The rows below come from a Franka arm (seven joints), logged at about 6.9 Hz.
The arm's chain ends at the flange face. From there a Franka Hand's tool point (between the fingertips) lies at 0.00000 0.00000 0.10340 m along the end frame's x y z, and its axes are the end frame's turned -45 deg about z.
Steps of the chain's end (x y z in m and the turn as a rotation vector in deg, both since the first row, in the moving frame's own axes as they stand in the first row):
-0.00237 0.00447 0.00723 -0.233 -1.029 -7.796
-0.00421 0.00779 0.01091 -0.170 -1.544 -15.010
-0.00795 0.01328 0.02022 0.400 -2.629 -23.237
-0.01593 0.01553 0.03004 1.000 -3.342 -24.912
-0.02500 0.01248 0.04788 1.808 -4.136 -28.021
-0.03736 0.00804 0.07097 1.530 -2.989 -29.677
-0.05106 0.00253 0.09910 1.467 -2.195 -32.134
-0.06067 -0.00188 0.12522 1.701 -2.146 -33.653
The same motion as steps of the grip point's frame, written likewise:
-0.00651 0.00058 0.00721 0.563 -0.892 -7.796
-0.01088 0.00108 0.01087 0.972 -1.212 -15.010
-0.01855 0.00058 0.02011 2.142 -1.576 -23.237
-0.02632 -0.00501 0.02985 3.070 -1.656 -24.912
-0.03117 -0.01542 0.04757 4.203 -1.646 -28.021
-0.03534 -0.02577 0.07080 3.195 -1.032 -29.677
-0.04005 -0.03849 0.09899 2.589 -0.515 -32.134
-0.04351 -0.04870 0.12511 2.720 -0.315 -33.653

